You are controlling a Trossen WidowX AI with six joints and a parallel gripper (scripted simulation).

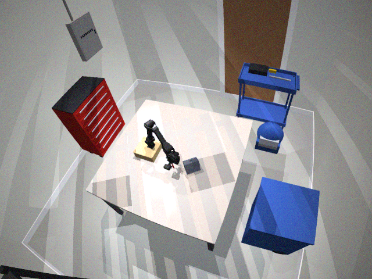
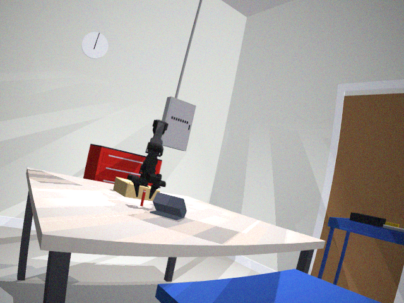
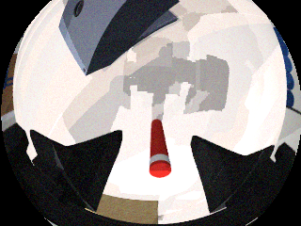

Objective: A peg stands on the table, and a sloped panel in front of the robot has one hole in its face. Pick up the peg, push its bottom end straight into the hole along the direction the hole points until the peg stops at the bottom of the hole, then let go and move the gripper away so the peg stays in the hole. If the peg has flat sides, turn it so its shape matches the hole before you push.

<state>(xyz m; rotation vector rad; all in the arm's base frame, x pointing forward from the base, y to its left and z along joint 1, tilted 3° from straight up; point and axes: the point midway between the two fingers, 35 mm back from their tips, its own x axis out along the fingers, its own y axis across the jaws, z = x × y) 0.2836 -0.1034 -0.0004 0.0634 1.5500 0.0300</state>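
Now: the grey-blue sloped panel 140 mm ahead of my gripper tip and 80 mm to the left of it. The rest, counted from my gripper tip: red peg: 20 mm above.
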